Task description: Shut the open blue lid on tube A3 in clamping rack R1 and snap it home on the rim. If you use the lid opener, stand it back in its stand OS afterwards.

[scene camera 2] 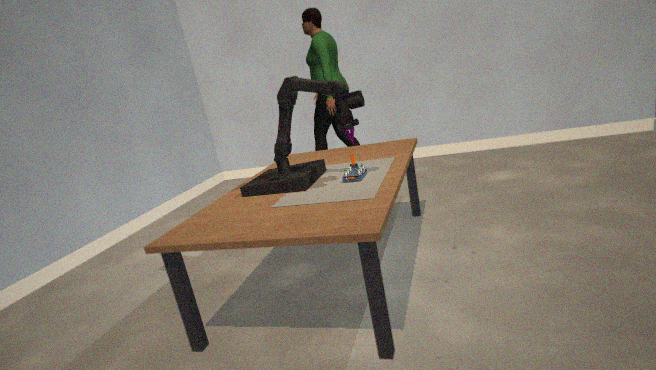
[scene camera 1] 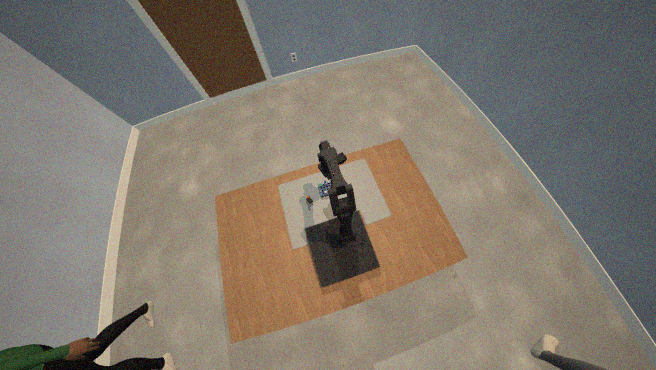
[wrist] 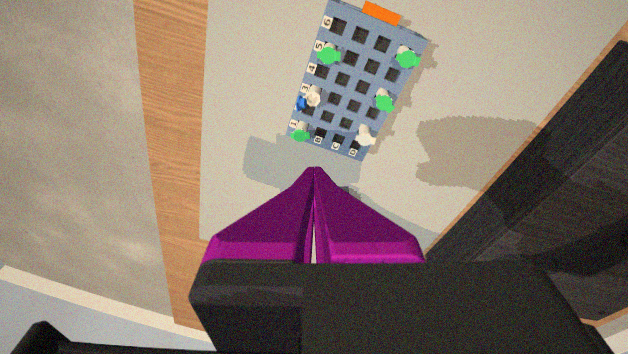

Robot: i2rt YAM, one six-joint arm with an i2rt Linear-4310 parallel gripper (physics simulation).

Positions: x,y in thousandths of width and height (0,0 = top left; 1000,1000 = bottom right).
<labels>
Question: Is the gripper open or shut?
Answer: Shut.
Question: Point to a grey mat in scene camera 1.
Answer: At 457,580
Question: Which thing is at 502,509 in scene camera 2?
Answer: A grey mat.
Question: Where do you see a grey mat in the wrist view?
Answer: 771,236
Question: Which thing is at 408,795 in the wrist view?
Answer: The gripper.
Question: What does the gripper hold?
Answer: Nothing.
</labels>
